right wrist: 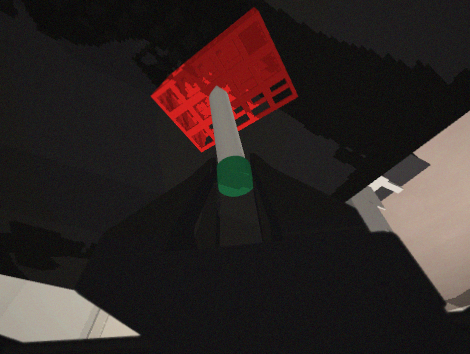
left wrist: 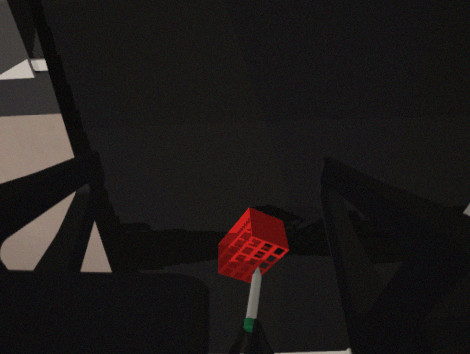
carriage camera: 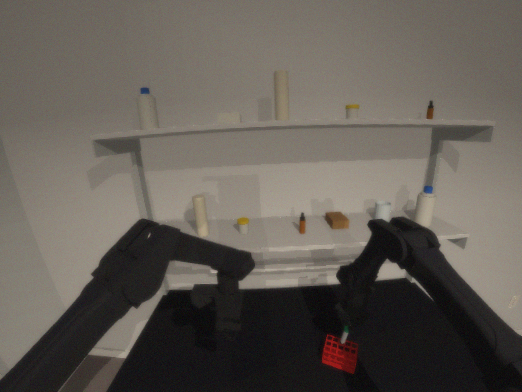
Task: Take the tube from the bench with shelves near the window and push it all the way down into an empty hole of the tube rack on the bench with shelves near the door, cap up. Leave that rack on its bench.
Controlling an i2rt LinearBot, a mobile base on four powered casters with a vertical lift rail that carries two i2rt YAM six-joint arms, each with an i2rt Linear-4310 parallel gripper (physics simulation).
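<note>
The red tube rack stands on the black bench top. The tube, pale with a green cap, is held cap up, slightly tilted, its pointed tip at the rack's top near the back edge in the carriage view; whether the tip is inside a hole cannot be told. My right gripper is shut on the tube at its green cap. My left gripper is open and empty, to the left of the rack in the carriage view.
A lower shelf behind the bench holds bottles, jars, a brown block and a cup. An upper shelf holds a tall cylinder, a blue-capped bottle and small containers.
</note>
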